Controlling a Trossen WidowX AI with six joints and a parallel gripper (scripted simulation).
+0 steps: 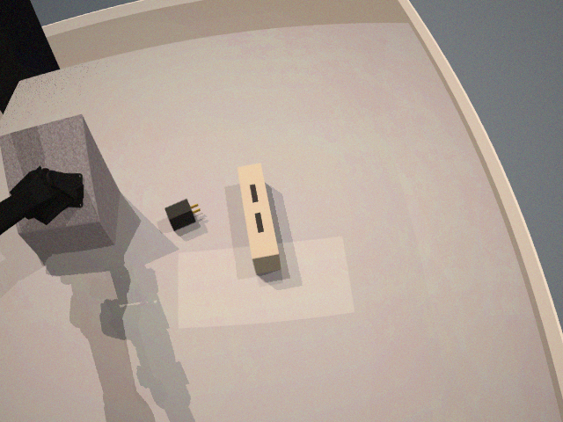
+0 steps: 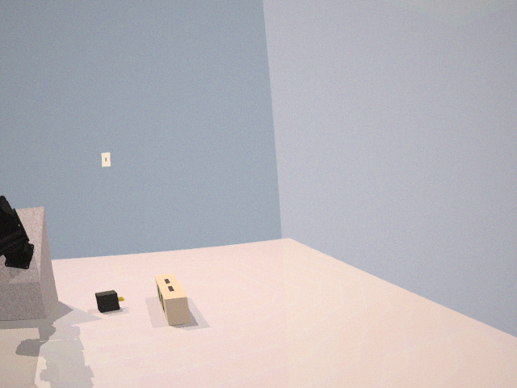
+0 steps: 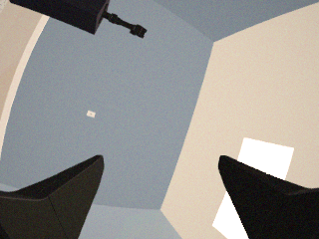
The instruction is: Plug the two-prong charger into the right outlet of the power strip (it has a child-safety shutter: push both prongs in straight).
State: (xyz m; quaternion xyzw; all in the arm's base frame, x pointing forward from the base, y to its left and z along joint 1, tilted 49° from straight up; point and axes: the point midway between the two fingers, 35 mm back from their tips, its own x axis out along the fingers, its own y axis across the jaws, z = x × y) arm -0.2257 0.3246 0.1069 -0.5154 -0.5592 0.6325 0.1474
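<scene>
Now: the black two-prong charger 410 mm ahead of my gripper tip, 140 mm to the right of it and 470 mm below it.
</scene>
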